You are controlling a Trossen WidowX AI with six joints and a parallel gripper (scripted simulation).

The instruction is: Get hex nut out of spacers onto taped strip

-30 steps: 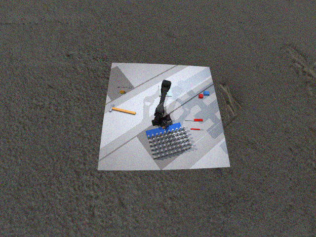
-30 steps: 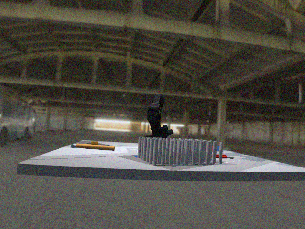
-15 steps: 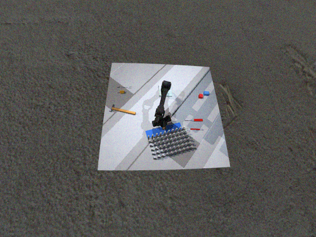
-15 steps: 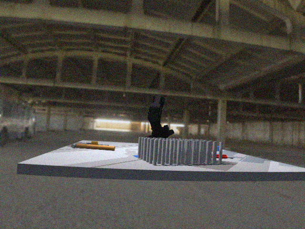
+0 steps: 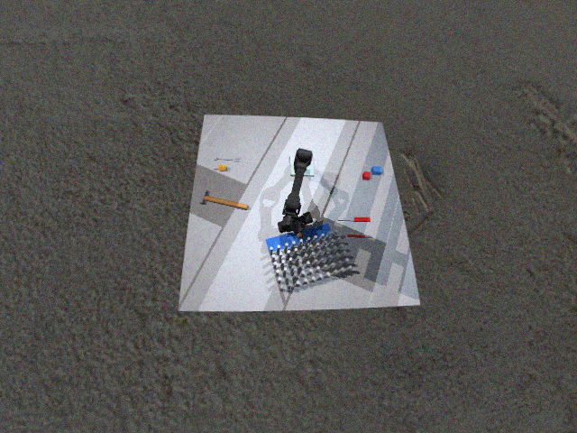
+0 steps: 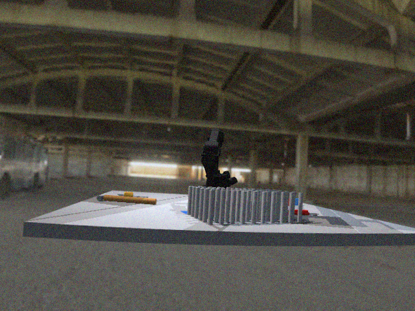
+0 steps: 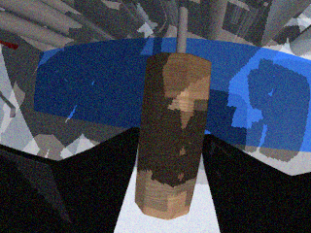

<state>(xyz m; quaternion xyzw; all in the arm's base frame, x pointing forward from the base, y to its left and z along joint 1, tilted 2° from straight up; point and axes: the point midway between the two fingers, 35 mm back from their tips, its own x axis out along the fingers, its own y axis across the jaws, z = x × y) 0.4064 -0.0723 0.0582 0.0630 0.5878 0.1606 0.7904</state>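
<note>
Now: gripper tip 30 mm short of the blue taped strip, 30 mm above it and 10 mm to the right of it. The rest, counted from my gripper tip: red cube: 490 mm to the left, 340 mm behind, 10 mm below; hook tool: 100 mm ahead, 20 mm to the left; small yellow tool: 450 mm behind, 430 mm to the right, 20 mm below.
</note>
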